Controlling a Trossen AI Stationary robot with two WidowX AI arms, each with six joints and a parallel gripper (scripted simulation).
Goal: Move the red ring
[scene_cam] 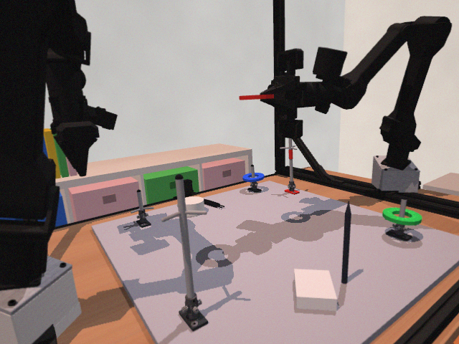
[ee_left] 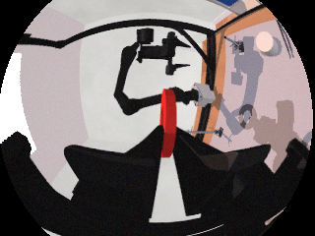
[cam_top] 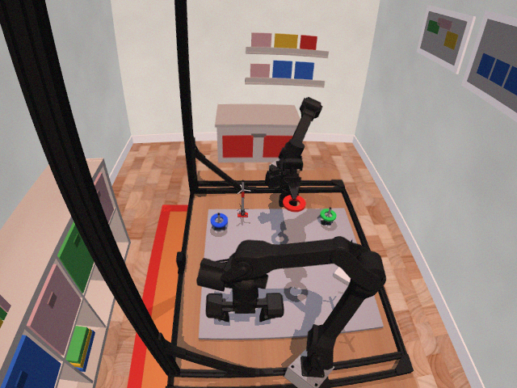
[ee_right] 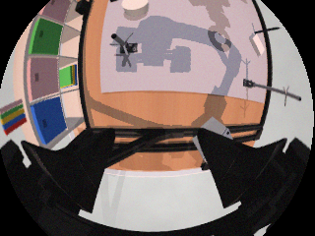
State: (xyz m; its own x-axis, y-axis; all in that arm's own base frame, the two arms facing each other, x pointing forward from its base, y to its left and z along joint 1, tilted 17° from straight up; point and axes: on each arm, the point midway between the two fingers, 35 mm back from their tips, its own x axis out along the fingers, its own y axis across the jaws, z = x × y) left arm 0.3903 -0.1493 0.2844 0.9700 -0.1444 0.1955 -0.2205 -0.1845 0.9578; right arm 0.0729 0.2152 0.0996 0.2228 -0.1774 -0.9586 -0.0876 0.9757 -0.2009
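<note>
Now: the red ring 330 mm to the left of my right hand, 150 mm ahead of it and 90 mm above it. From my right hand the other things lie so: black pen (380 mm ahead, 320 mm to the left, 110 mm below); white block (370 mm ahead, 260 mm to the left, 200 mm below).
Right now the red ring is 50 mm to the right of my left hand. From my left hand the other things lie so: black pen 230 mm ahead, 200 mm below, 60 mm to the right; then white block 290 mm below, 220 mm ahead, 120 mm to the right.
</note>
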